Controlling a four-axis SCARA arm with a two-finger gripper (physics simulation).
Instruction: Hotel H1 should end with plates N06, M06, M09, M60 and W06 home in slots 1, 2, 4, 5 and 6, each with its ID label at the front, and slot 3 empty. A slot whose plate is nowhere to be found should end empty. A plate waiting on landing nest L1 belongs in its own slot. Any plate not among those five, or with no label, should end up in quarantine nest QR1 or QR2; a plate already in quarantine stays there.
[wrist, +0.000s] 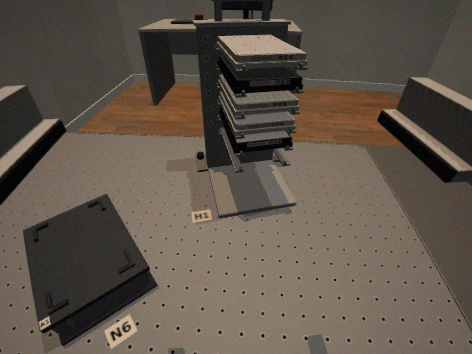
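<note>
Hotel H1 (211, 145) stands at upper centre in the wrist view, its H1 tag (201, 216) at its foot. Five plates fill its slots 2 to 6, labels facing front but small and blurred. From the top they are white plate W06 (262, 45), black plate M60 (270, 82), light plate M09 (265, 103), light plate N06 (265, 125) and black plate M06 (262, 144). The lowest slot shows bare rails (231, 154). My gripper (227, 100) is open and empty, one finger at each side of the view, back from the hotel. L1, QR1 and QR2 do not show.
A dark nest block (82, 250) with corner brackets and no plate on it stands at lower left, beside an N6 tag (120, 330). A small black knob (200, 155) is left of the hotel's foot. The perforated deck's edge runs along the right. A desk (159, 65) stands behind.
</note>
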